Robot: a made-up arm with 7 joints. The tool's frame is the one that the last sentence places.
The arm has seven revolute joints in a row. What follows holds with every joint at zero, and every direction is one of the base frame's. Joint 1 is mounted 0.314 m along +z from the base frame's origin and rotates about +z. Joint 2 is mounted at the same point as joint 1 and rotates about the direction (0, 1, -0.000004). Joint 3 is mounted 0.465 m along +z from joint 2 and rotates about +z. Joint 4 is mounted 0.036 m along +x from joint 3 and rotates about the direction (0, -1, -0.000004). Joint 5 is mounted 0.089 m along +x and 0.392 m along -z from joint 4 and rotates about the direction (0, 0.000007, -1). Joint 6 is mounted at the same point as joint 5 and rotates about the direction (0, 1, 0.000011). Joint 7 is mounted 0.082 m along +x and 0.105 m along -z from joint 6 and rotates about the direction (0, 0.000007, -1). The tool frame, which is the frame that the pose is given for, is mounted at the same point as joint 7; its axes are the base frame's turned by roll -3.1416, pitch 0 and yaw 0 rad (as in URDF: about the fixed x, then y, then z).
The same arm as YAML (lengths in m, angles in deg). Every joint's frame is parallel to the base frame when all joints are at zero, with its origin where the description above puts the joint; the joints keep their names.
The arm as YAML. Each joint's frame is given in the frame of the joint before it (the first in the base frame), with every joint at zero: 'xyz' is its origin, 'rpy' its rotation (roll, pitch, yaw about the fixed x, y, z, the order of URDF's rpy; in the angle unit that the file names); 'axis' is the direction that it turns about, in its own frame. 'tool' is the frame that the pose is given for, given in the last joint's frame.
units:
  length: m
  angle: deg
joints:
  - name: joint 1
    type: revolute
    origin:
      xyz: [0.0, 0.0, 0.314]
      rpy: [0.0, 0.0, 0.0]
    axis: [0.0, 0.0, 1.0]
  - name: joint 2
    type: revolute
    origin:
      xyz: [0.0, 0.0, 0.0]
      rpy: [0.0, 0.0, 0.0]
    axis: [0.0, 1.0, 0.0]
  - name: joint 3
    type: revolute
    origin:
      xyz: [0.0, 0.0, 0.465]
      rpy: [0.0, 0.0, 0.0]
    axis: [0.0, 0.0, 1.0]
  - name: joint 4
    type: revolute
    origin:
      xyz: [0.036, 0.0, 0.0]
      rpy: [0.0, 0.0, 0.0]
    axis: [0.0, -1.0, 0.0]
  - name: joint 5
    type: revolute
    origin:
      xyz: [0.089, 0.0, -0.392]
      rpy: [0.0, 0.0, 0.0]
    axis: [0.0, 0.0, -1.0]
  - name: joint 6
    type: revolute
    origin:
      xyz: [0.0, 0.0, 0.0]
      rpy: [0.0, 0.0, 0.0]
    axis: [0.0, 1.0, 0.0]
  - name: joint 7
    type: revolute
    origin:
      xyz: [0.082, 0.0, -0.105]
      rpy: [0.0, 0.0, 0.0]
    axis: [0.0, 0.0, -1.0]
tool:
  origin:
    xyz: [0.0, 0.0, 0.0]
    rpy: [180.0, 0.0, 0.0]

